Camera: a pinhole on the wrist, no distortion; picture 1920 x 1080 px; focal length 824.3 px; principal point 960.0 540.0 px. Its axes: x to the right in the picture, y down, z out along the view. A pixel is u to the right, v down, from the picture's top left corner.
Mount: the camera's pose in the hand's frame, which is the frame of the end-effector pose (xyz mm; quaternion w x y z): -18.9 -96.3 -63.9 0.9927 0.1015 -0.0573 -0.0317
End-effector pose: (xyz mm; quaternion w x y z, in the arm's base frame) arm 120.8 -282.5 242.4 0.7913 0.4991 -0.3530 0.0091
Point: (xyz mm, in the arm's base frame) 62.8 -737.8 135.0
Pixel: 1195.4 359.4
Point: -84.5 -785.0 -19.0
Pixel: 906.7 278.6
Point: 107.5 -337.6 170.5
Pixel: 923.9 861.0
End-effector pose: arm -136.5 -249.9 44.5 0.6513 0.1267 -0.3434 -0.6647
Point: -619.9 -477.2 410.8
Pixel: 1693.1 645.4
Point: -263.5 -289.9 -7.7
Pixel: 1597.4 397.0
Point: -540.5 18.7 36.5
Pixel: 709.2 300.7
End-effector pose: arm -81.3 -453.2 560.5 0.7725 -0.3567 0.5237 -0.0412
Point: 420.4 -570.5 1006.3
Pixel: 1007.1 119.3
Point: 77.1 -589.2 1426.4
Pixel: outside the picture
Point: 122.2 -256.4 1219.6
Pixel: 333.5 334.9
